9 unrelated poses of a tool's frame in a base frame.
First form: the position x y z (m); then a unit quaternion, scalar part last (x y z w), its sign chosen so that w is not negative.
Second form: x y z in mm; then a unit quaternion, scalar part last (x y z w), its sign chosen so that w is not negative. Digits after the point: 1 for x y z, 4 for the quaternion.
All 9 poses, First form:
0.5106 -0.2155 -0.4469 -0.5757 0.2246 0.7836 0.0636
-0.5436 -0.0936 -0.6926 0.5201 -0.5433 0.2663 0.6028
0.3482 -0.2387 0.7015 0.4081 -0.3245 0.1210 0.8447
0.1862 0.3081 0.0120 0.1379 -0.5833 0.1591 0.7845
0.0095 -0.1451 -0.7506 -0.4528 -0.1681 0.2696 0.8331
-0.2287 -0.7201 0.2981 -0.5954 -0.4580 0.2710 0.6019
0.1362 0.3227 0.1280 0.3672 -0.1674 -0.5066 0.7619
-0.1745 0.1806 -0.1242 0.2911 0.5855 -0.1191 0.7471
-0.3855 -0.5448 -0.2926 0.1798 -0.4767 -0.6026 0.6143
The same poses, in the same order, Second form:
510.6 -215.5 -446.9 -0.5757 0.2246 0.7836 0.0636
-543.6 -93.6 -692.6 0.5201 -0.5433 0.2663 0.6028
348.2 -238.7 701.5 0.4081 -0.3245 0.1210 0.8447
186.2 308.1 12.0 0.1379 -0.5833 0.1591 0.7845
9.5 -145.1 -750.6 -0.4528 -0.1681 0.2696 0.8331
-228.7 -720.1 298.1 -0.5954 -0.4580 0.2710 0.6019
136.2 322.7 128.0 0.3672 -0.1674 -0.5066 0.7619
-174.5 180.6 -124.2 0.2911 0.5855 -0.1191 0.7471
-385.5 -544.8 -292.6 0.1798 -0.4767 -0.6026 0.6143

